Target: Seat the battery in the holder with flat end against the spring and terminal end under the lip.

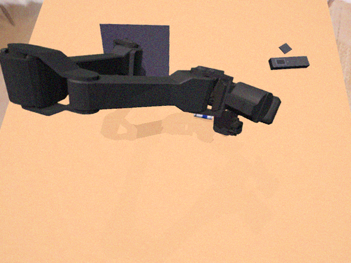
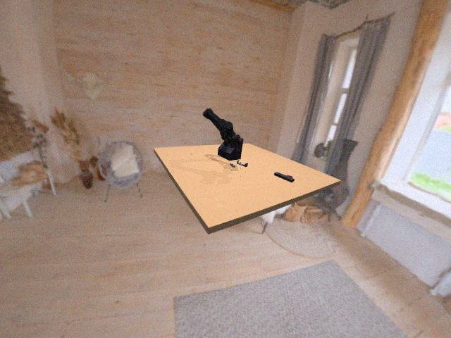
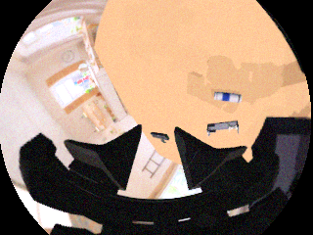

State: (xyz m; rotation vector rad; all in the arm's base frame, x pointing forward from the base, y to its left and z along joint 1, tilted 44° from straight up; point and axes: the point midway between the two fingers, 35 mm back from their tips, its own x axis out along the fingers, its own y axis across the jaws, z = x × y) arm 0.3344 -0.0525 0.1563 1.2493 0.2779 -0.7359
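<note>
The battery is 15 cm below my gripper tip, 10 cm behind it and 2 cm to the left of it. Round my gripper tip: dark square piece 37 cm to the left, 24 cm ahead, 16 cm below.
</note>
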